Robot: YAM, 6 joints.
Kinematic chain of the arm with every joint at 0, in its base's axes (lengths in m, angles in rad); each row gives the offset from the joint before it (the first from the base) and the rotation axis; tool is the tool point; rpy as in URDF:
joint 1: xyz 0 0 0.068 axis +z
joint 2: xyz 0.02 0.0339 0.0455 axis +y
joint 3: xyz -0.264 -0.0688 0 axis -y
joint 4: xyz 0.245 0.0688 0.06 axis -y
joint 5: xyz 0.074 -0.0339 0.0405 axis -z
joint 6: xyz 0.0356 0 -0.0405 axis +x
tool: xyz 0 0 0 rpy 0 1.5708 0
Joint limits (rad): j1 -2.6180..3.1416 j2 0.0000..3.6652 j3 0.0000..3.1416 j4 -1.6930..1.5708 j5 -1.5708..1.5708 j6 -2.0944..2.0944
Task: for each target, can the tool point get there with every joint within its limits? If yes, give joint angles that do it. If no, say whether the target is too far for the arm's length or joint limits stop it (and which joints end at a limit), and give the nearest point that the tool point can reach.
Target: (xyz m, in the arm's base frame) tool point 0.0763 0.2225 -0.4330
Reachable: no: joint limits stop it (at a limit: joint 2) | nearest point 0.0769 0.2241 -0.3802 | short by 0.053 m
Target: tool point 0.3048 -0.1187 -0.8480
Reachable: no: too far | nearest point 0.2634 -0.1026 -0.3787 | short by 0.471 m
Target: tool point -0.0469 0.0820 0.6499
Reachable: yes | joints 2.0718 1.3031 2.4755 -0.8689 -0.0493 -1.2973
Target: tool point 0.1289 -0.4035 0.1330
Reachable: yes | joints -1.3159 2.0867 1.0478 0.7442 -0.7038 -1.5769
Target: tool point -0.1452 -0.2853 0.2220
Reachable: yes | joints -2.0851 1.5266 0.6644 0.7847 -0.4020 -0.0301
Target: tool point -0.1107 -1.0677 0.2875
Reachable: no: too far | nearest point -0.0657 -0.6341 0.2155 | short by 0.442 m
